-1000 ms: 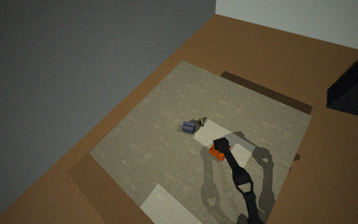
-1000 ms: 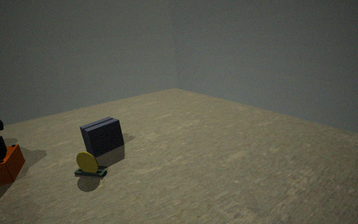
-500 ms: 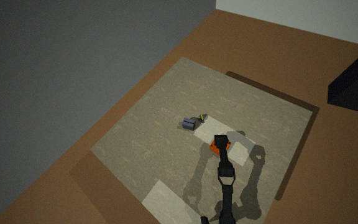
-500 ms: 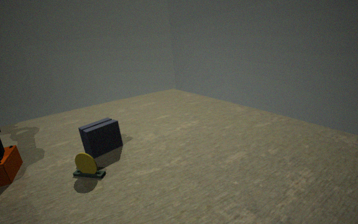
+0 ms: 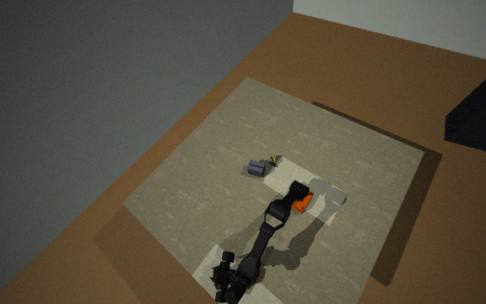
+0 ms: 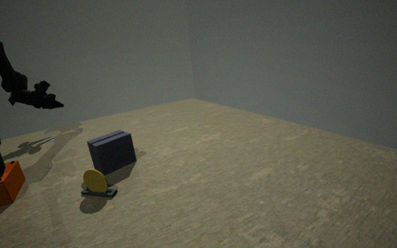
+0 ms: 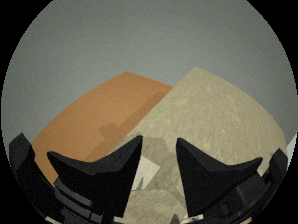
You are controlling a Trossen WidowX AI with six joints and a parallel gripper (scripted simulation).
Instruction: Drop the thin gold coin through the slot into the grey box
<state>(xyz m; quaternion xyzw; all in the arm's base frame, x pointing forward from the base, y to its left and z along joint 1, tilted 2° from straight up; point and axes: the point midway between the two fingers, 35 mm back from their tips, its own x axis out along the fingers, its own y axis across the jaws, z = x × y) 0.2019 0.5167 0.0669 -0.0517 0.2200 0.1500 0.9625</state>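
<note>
Right now the coin is 30 mm behind my gripper tip, 690 mm to the right of it and 80 mm below it.
</note>
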